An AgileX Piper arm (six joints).
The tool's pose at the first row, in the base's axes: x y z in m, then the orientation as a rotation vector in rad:
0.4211, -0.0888, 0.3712, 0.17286, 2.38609, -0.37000
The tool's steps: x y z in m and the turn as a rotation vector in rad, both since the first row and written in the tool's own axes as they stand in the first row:
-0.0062, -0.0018, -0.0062, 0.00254, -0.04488, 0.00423
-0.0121, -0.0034, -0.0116, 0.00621, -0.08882, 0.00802
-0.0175, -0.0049, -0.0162, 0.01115, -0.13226, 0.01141
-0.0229, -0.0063, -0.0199, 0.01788, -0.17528, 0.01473
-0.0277, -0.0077, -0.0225, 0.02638, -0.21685, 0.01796
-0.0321, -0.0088, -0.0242, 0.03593, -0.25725, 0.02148
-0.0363, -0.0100, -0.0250, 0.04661, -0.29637, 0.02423
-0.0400, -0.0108, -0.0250, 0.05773, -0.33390, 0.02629
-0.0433, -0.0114, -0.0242, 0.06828, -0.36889, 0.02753
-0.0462, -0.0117, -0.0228, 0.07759, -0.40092, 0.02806
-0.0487, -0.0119, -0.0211, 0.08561, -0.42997, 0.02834
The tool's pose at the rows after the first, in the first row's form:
0.4214, -0.0887, 0.3801, 0.16903, 2.34082, -0.37118
0.4220, -0.0887, 0.3883, 0.16542, 2.29639, -0.37373
0.4228, -0.0888, 0.3955, 0.16203, 2.25232, -0.37777
0.4241, -0.0891, 0.4020, 0.15944, 2.20841, -0.38369
0.4257, -0.0897, 0.4074, 0.15782, 2.16565, -0.39146
0.4277, -0.0904, 0.4118, 0.15721, 2.12381, -0.40005
0.4300, -0.0913, 0.4154, 0.15645, 2.08314, -0.41001
0.4326, -0.0922, 0.4181, 0.15543, 2.04403, -0.42053
0.4354, -0.0931, 0.4199, 0.15377, 2.00760, -0.43059
0.4384, -0.0939, 0.4209, 0.15144, 1.97438, -0.43948
0.4413, -0.0946, 0.4214, 0.14892, 1.94433, -0.44699

